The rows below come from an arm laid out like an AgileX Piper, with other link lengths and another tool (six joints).
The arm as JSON. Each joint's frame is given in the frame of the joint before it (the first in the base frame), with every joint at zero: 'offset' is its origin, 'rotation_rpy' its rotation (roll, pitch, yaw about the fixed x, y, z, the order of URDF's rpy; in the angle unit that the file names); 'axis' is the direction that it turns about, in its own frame. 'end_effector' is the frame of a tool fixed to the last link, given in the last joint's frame.
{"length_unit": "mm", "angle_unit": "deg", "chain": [
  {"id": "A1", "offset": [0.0, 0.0, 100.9], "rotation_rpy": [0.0, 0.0, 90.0], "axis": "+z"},
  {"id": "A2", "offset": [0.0, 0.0, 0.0], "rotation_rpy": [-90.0, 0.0, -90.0], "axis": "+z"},
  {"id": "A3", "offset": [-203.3, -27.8, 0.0], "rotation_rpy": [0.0, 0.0, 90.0], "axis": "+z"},
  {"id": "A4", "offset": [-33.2, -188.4, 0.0], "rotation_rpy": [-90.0, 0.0, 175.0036], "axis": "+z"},
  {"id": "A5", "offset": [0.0, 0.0, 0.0], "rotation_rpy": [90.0, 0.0, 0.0], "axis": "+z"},
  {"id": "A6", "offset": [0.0, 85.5, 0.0], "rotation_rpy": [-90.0, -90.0, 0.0], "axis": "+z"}
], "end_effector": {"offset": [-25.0, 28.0, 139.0], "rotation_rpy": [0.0, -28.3, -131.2]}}
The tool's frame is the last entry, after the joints.
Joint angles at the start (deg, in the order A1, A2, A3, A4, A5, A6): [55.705 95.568 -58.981 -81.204 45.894 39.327]
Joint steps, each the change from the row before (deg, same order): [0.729 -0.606 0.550 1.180 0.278 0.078]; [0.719 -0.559 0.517 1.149 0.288 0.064]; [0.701 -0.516 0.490 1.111 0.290 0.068]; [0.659 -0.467 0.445 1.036 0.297 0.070]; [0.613 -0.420 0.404 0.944 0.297 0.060]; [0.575 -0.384 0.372 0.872 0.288 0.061]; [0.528 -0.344 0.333 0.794 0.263 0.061]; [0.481 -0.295 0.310 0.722 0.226 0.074]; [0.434 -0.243 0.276 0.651 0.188 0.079]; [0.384 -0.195 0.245 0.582 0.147 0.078]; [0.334 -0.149 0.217 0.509 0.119 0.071]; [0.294 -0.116 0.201 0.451 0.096 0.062]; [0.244 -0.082 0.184 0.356 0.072 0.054]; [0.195 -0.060 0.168 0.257 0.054 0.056]
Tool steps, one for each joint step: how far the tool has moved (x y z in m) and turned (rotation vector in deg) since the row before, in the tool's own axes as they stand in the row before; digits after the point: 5 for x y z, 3 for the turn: [-0.00267 0.00320 -0.00198 -0.240 -0.363 0.810]; [-0.00258 0.00326 -0.00182 -0.267 -0.341 0.765]; [-0.00246 0.00332 -0.00168 -0.284 -0.319 0.733]; [-0.00219 0.00318 -0.00155 -0.278 -0.272 0.681]; [-0.00195 0.00300 -0.00142 -0.271 -0.229 0.605]; [-0.00177 0.00285 -0.00131 -0.261 -0.203 0.555]; [-0.00160 0.00264 -0.00117 -0.243 -0.186 0.504]; [-0.00146 0.00256 -0.00097 -0.242 -0.174 0.463]; [-0.00134 0.00242 -0.00076 -0.235 -0.166 0.420]; [-0.00122 0.00228 -0.00057 -0.229 -0.158 0.375]; [-0.00106 0.00212 -0.00040 -0.223 -0.137 0.322]; [-0.00093 0.00201 -0.00027 -0.222 -0.120 0.276]; [-0.00076 0.00178 -0.00015 -0.206 -0.096 0.203]; [-0.00058 0.00149 -0.00009 -0.173 -0.070 0.138]
